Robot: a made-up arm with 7 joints. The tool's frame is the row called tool. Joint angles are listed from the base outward. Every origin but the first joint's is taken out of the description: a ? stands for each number. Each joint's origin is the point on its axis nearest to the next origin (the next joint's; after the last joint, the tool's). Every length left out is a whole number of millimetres.
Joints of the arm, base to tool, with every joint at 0 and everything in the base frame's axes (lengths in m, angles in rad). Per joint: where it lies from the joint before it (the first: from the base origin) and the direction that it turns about. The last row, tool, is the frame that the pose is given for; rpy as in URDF.
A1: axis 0 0 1 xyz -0.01 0.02 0.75
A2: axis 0 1 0 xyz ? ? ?
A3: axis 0 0 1 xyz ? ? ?
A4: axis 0 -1 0 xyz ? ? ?
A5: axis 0 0 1 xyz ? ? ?
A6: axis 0 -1 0 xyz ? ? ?
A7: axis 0 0 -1 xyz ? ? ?
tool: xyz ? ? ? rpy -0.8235 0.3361 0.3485
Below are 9 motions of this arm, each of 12 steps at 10 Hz.
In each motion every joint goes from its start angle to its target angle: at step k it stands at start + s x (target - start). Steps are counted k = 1, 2, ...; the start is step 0. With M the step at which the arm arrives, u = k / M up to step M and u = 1 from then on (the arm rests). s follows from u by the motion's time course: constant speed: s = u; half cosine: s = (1 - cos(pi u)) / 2; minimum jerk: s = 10 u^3 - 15 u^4 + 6 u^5.
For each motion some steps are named. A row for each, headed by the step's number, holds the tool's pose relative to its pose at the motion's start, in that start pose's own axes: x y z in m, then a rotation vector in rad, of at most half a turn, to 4 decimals.
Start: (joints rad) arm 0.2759 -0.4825 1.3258 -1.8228 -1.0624 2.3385 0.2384
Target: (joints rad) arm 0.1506 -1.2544 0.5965 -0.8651 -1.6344 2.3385 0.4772
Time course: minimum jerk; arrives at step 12
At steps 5, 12:
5: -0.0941 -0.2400 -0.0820 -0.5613 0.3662 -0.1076
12: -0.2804 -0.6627 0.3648 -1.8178 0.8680 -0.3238

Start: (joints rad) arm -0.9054 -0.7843 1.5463 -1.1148 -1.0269 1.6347 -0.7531
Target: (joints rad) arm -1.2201 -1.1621 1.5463 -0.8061 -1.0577 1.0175 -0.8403
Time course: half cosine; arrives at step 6
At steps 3, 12:
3: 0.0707 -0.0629 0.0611 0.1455 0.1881 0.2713
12: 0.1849 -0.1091 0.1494 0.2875 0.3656 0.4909

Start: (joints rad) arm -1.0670 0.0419 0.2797 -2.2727 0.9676 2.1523 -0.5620
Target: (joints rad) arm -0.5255 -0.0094 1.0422 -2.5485 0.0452 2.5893 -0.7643
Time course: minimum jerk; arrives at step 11
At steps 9, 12:
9: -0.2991 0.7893 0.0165 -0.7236 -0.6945 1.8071
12: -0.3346 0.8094 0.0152 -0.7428 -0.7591 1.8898

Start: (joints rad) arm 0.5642 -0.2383 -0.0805 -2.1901 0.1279 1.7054 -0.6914
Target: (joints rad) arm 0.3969 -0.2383 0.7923 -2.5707 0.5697 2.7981 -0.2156
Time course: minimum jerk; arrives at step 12
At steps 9, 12:
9: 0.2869 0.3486 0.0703 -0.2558 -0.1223 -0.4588
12: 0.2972 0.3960 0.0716 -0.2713 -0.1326 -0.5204

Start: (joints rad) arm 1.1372 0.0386 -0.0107 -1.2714 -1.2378 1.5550 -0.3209
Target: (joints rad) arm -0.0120 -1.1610 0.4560 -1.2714 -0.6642 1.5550 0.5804
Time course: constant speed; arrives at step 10
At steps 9, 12:
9: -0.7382 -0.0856 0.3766 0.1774 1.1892 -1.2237
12: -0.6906 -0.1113 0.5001 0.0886 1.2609 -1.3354

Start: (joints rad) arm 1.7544 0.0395 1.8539 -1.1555 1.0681 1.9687 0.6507
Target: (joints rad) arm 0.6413 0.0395 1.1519 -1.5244 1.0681 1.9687 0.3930
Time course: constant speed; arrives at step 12
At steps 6, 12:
6: -0.1384 -0.6203 0.1838 -0.1983 -0.2656 -0.8075
12: -0.7854 -0.9083 0.3018 -0.2866 -0.5041 -1.6300

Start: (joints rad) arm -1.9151 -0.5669 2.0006 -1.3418 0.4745 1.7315 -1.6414
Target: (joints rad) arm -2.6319 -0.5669 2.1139 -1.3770 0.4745 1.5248 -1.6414
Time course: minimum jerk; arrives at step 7
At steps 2, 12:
2: -0.0835 0.0466 -0.0215 0.0717 0.0444 -0.0583
12: -0.5250 0.4096 0.0135 0.4502 0.2772 -0.4639

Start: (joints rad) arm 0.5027 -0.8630 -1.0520 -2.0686 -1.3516 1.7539 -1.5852
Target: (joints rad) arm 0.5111 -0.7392 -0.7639 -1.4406 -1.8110 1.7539 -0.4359
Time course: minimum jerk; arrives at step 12
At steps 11, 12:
11: -0.2892 -0.1025 0.3291 0.0779 1.6165 -0.5828
12: -0.2901 -0.1029 0.3310 0.0764 1.6243 -0.5870

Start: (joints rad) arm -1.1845 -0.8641 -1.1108 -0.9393 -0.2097 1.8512 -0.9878
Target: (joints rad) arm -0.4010 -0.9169 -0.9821 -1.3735 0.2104 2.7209 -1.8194
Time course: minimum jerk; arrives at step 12
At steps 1, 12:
1: 0.0023 0.0024 -0.0025 -0.0005 -0.0079 -0.0005
12: 0.5292 0.5253 -0.0774 -0.1790 -1.0058 -0.4325

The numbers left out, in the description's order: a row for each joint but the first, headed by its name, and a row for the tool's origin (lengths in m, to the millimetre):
A2: 0 0.03 0
A3: 0.01 0 0.54
A4: 0.11 0.03 0
A5: -0.12 0 0.63
A6: 0 0.01 0
A7: 0.09 0 -0.01
tool: -0.02 0.01 0

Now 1 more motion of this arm.
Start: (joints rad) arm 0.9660 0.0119 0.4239 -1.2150 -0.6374 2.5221 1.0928
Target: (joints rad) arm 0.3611 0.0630 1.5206 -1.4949 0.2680 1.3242 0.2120
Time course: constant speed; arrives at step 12
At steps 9, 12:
9: -0.1962 0.1656 0.0911 0.2767 0.3721 1.3751
12: -0.2828 0.1755 0.1474 0.5453 0.3529 1.8891

